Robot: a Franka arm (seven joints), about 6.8 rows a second.
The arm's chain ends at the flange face. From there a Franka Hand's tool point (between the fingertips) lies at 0.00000 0.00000 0.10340 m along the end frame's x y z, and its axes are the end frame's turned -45 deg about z.
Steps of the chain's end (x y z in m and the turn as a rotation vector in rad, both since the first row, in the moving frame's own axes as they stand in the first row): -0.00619, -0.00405, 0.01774, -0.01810, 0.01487, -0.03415; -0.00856, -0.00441, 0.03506, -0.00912, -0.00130, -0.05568; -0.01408, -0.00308, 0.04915, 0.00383, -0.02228, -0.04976; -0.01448, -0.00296, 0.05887, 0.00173, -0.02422, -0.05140; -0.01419, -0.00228, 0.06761, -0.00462, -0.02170, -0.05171
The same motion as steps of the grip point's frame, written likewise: -0.00171, -0.00483, 0.01771, -0.02331, -0.00228, -0.03415; -0.00368, -0.00858, 0.03506, -0.00553, -0.00737, -0.05568; -0.00917, -0.01401, 0.04912, 0.01846, -0.01305, -0.04976; -0.00984, -0.01419, 0.05884, 0.01835, -0.01590, -0.05140; -0.01038, -0.01284, 0.06758, 0.01208, -0.01861, -0.05171
